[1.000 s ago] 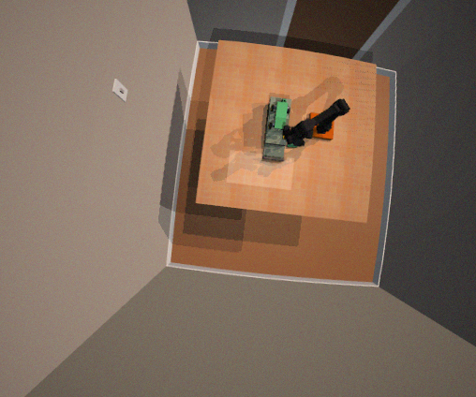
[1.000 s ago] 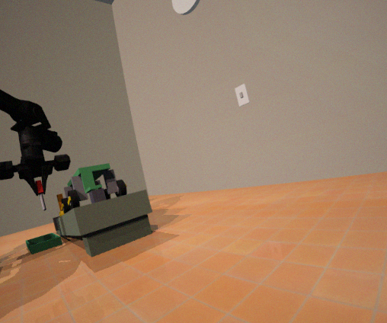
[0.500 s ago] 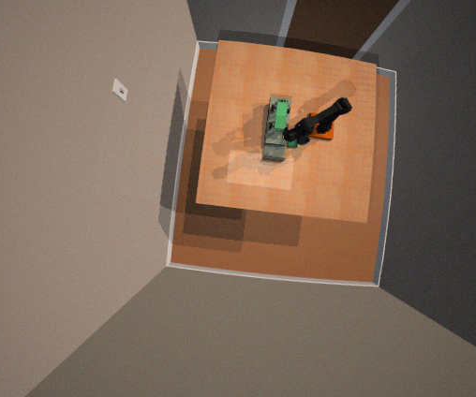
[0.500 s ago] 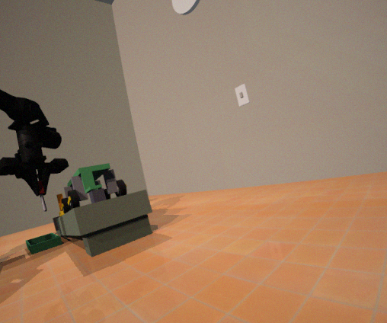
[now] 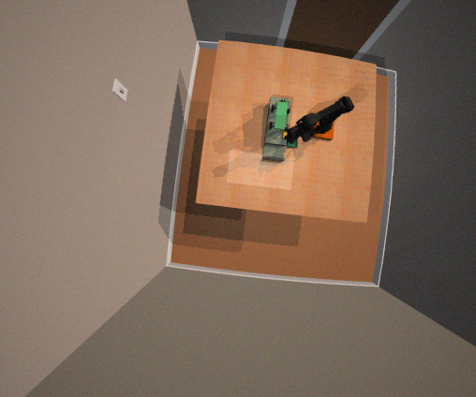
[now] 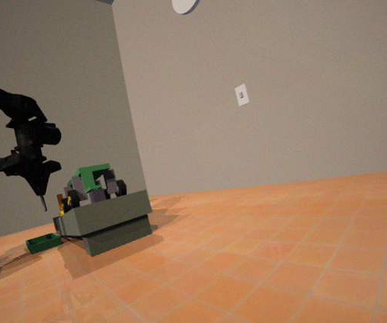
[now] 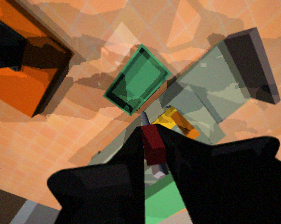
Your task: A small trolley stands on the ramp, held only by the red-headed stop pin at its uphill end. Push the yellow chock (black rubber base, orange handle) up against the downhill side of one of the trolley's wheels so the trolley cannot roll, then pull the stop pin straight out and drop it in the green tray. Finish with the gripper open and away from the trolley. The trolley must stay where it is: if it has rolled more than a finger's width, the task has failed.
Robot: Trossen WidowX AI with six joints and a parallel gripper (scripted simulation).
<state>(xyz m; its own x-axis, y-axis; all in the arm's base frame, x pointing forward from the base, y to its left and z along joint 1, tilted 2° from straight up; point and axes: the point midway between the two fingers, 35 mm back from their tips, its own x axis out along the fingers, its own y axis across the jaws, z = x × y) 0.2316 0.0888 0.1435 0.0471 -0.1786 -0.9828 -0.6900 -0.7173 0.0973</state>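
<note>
The green tray is 2 cm behind my gripper tip and 14 cm below it. The rest, counted from my gripper tip: yellow chock 5 cm ahead, 5 cm below; trolley 9 cm ahead, 12 cm to the right, 2 cm below; red-headed stop pin right at my gripper tip.
</note>
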